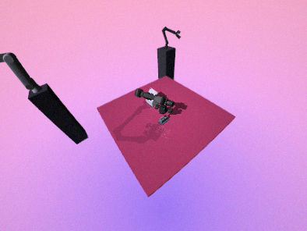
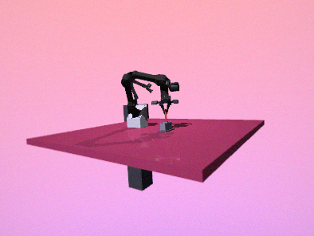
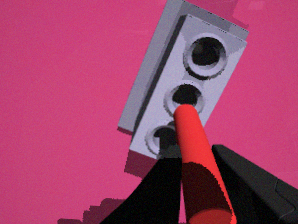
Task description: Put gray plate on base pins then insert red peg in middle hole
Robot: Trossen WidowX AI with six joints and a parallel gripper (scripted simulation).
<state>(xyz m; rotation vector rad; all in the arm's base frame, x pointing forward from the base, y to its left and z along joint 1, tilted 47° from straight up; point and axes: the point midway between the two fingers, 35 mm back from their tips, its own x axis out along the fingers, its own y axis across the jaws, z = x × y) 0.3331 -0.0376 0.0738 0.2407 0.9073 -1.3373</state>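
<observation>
My gripper tip is right at the red peg. The rest, counted from my gripper tip: gray base (11 cm below); gray plate (7 cm below).
</observation>
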